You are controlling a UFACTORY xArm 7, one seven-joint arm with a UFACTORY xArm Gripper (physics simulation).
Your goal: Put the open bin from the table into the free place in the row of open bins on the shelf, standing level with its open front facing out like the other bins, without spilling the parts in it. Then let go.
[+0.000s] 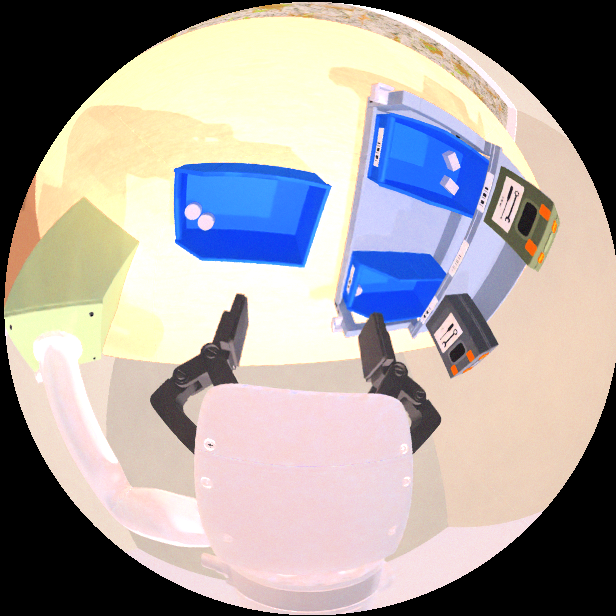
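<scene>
A blue open bin (247, 212) stands on the pale table, holding two small white round parts (199, 217) near its left end. To its right is a light grey shelf (413, 229) with two blue bins in it: one at the top (428, 163) with two white blocks, one at the bottom (393, 285). Between them is an empty place (402, 224). My gripper (304, 321) is open and empty, its black fingers hanging below the table bin and apart from it. The right finger is in front of the shelf's lower corner.
A green box (68, 275) stands at the left beside a white curved cable (74, 413). Two tool cases lie right of the shelf, a green one (522, 218) and a dark grey one (461, 334). The table edge runs just behind my fingers.
</scene>
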